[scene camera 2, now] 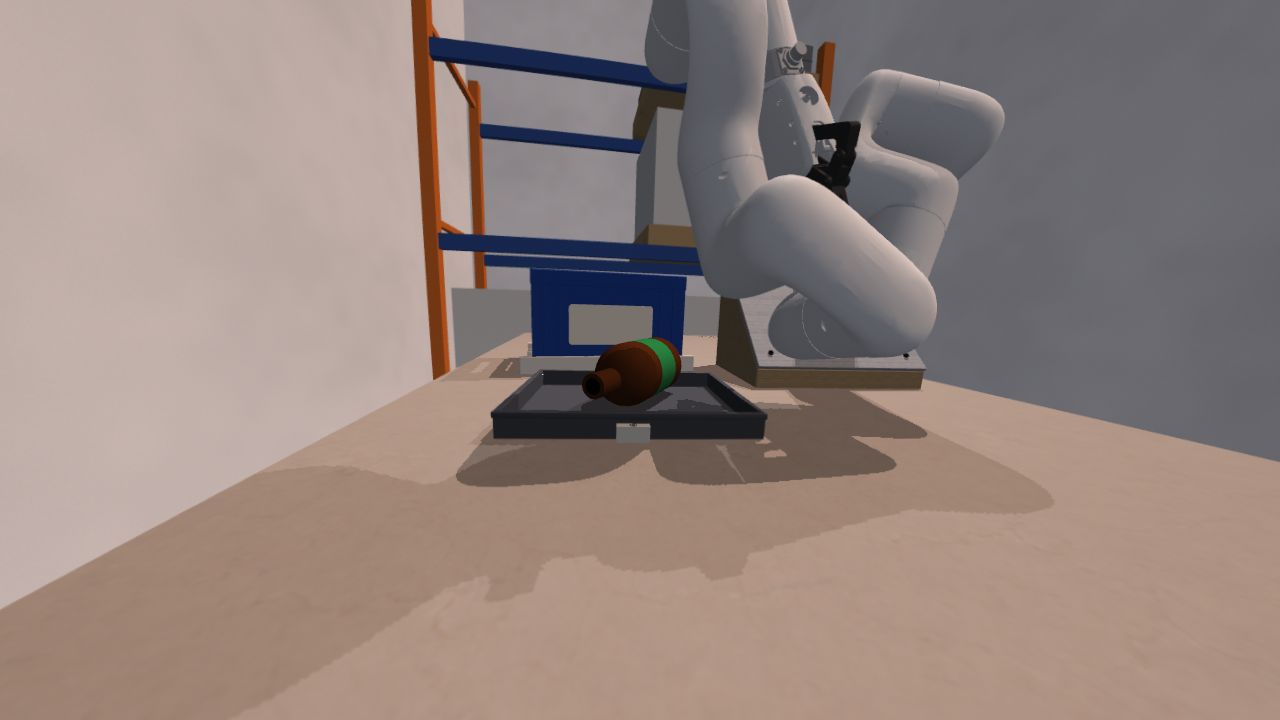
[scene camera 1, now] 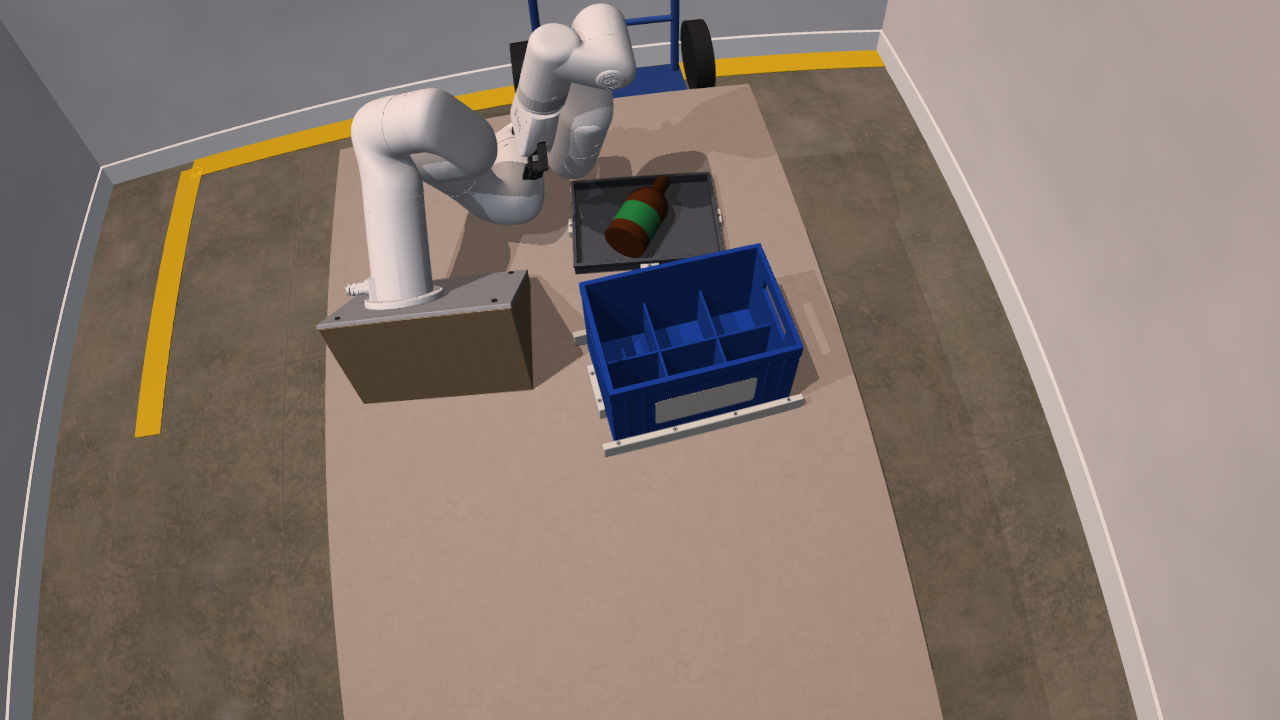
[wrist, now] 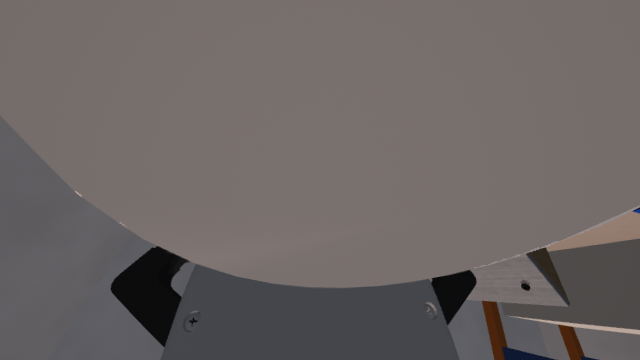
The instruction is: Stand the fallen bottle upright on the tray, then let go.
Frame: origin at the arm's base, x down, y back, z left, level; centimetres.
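Seen in the pictures: gripper, between the fingertips: (scene camera 1: 526, 154); arm's base, origin of its link: (scene camera 1: 404, 300).
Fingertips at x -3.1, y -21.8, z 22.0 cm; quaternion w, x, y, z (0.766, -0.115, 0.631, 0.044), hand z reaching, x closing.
Observation:
Offsets run from my fingertips to a thing's top centre.
A brown bottle {dz -4.2, dx +11.0, dy -18.4 cm} (scene camera 1: 637, 217) (scene camera 2: 637, 371) with a green label lies on its side in the dark grey tray (scene camera 1: 577, 228) (scene camera 2: 554, 426). In scene camera 1 its neck points to the back right; in scene camera 2 its neck points left and toward the camera. My gripper (scene camera 1: 535, 168) is open and empty, raised up near the arm's own links, to the left of the tray and apart from the bottle. In scene camera 2 the fingers are partly hidden behind an arm link. In the wrist view an arm link covers most of the picture and hides the fingertips; the bottle does not show there.
A blue crate {dz -34.4, dx +1.4, dy -19.0 cm} (scene camera 1: 707, 394) (scene camera 2: 547, 313) with compartments stands close beside the tray, with white rails {dz -44.3, dx +15.9, dy -19.6 cm} (scene camera 1: 704, 425) along its base. The arm's base box (scene camera 1: 438, 353) stands left of the crate. A blue hand truck (scene camera 1: 648, 82) is behind the table. A shelf rack (scene camera 2: 427, 179) stands behind the crate.

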